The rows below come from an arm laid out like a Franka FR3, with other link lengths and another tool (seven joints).
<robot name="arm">
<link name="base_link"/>
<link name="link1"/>
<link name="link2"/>
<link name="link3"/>
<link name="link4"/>
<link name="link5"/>
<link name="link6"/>
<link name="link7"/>
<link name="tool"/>
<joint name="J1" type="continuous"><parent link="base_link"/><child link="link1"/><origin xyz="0.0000 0.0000 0.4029" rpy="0.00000 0.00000 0.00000"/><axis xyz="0 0 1"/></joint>
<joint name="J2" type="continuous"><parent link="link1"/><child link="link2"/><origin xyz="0.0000 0.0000 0.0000" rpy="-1.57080 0.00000 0.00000"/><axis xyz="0 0 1"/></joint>
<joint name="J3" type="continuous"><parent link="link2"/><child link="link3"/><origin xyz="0.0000 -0.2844 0.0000" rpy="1.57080 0.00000 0.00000"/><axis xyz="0 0 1"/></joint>
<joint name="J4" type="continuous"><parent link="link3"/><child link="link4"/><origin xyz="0.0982 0.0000 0.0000" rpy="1.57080 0.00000 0.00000"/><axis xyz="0 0 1"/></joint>
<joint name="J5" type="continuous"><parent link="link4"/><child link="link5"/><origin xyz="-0.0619 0.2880 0.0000" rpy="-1.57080 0.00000 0.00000"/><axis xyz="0 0 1"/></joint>
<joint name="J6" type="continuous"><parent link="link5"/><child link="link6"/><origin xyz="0.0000 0.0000 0.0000" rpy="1.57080 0.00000 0.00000"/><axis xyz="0 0 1"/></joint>
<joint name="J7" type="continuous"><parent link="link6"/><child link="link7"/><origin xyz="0.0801 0.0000 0.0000" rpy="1.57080 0.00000 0.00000"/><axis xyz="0 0 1"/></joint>
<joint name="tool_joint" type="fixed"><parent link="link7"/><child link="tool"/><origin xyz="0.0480 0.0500 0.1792" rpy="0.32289 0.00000 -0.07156"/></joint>
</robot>
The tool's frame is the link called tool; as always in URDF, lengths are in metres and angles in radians. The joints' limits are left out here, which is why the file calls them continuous.
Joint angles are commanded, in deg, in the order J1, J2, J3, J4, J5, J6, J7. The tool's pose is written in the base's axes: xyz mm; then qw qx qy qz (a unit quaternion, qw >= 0). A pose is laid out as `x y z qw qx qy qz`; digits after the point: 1 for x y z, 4 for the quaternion.
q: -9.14 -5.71 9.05 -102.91 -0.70 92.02 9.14
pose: 465.9 -58.2 532.8 0.1448 -0.9874 0.0516 0.0374
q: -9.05 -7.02 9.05 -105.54 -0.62 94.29 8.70
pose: 463.4 -56.6 529.2 0.1442 -0.9880 0.0459 0.0301
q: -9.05 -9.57 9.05 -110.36 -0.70 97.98 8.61
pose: 455.4 -56.4 522.9 0.1407 -0.9889 0.0432 0.0181
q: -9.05 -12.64 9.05 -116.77 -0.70 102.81 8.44
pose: 444.3 -56.3 511.1 0.1373 -0.9897 0.0400 0.0057
